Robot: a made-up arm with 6 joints. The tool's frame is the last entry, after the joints. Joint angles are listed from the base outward.
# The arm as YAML. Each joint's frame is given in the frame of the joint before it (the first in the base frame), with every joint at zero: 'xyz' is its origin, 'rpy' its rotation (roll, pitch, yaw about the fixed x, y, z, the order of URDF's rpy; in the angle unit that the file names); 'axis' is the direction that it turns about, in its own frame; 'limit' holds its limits. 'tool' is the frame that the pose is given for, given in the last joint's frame.
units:
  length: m
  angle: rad
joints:
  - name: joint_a
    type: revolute
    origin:
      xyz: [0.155, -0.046, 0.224]
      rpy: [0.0, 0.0, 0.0]
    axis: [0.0, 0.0, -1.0]
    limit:
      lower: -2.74
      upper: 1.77
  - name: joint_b
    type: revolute
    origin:
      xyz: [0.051, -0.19, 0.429]
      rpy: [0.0, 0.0, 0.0]
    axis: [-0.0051, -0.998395, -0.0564]
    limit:
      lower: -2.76
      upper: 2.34
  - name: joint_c
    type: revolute
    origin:
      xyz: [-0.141, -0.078, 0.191]
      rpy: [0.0, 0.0, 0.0]
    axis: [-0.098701, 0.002, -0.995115]
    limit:
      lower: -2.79
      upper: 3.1
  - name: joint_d
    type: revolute
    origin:
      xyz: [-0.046, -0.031, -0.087]
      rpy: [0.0, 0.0, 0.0]
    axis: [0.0, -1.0, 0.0]
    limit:
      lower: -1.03
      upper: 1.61
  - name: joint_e
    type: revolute
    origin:
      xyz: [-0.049, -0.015, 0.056]
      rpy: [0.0, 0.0, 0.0]
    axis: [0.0, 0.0, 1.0]
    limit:
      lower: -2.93
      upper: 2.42
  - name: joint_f
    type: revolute
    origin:
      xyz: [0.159, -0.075, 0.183]
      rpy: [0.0, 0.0, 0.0]
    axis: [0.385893, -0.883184, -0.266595]
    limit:
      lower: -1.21
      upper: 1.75
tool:
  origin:
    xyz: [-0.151, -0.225, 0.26]
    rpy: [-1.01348, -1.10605, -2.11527]
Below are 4 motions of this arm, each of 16 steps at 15 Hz.
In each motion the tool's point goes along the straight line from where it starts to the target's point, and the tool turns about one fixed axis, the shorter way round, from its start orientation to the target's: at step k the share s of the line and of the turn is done. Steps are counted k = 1, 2, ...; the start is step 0. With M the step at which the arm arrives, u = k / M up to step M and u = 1 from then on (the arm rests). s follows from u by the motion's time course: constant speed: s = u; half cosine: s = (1 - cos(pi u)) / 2; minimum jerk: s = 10 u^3 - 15 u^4 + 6 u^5.
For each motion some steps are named. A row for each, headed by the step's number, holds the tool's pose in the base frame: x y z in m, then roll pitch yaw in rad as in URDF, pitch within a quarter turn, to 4 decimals.
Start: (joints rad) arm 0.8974 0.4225 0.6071 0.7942 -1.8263 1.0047
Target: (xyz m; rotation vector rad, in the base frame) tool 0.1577 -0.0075 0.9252 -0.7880 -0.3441 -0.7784
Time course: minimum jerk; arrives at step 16
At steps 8, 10, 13, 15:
8: 0.1044 0.1054 0.7266 -1.3197 -0.4443 -0.0457
10: 0.1283 0.0546 0.8159 -1.0345 -0.5465 -0.2893
13: 0.1525 0.0035 0.9058 -0.7143 -0.5802 -0.5694
15: 0.1575 -0.0070 0.9243 -0.6474 -0.5775 -0.6280

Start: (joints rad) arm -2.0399 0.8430 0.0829 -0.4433 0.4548 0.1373
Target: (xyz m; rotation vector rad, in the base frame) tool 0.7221 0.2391 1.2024 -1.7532 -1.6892 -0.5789
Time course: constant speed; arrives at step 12
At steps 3, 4, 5, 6, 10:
3: 0.8095 0.0185 1.0580 -0.8191 -1.0255 -0.0562
4: 0.7998 0.0430 1.0740 -1.0445 -1.0955 0.1010
5: 0.7901 0.0676 1.0901 -1.3225 -1.1443 0.3117
6: 0.7804 0.0921 1.1061 -1.6416 -1.1639 0.5640
10: 0.7415 0.1901 1.1703 -2.6728 -0.9570 1.3238

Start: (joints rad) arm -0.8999 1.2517 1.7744 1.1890 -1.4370 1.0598
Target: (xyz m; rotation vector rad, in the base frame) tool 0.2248 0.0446 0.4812 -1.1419 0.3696 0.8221
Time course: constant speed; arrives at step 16
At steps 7, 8, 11, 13, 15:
7: 0.2656 0.0907 0.5206 -1.4272 -0.0888 0.6159
8: 0.2611 0.0856 0.5162 -1.3804 -0.0036 0.5907
11: 0.2475 0.0702 0.5031 -1.2498 0.2574 0.5378
13: 0.2384 0.0600 0.4943 -1.1643 0.4343 0.5206
15: 0.2293 0.0497 0.4856 -1.0733 0.6119 0.5201

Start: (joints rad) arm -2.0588 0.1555 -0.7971 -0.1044 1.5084 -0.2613
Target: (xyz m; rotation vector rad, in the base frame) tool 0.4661 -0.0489 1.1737 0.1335 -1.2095 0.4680
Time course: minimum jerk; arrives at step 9
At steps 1, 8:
1: 0.2612 -0.0154 1.2791 -1.6810 -1.3062 2.9265
8: 0.4637 -0.0485 1.1749 -0.3905 -1.1777 0.8071

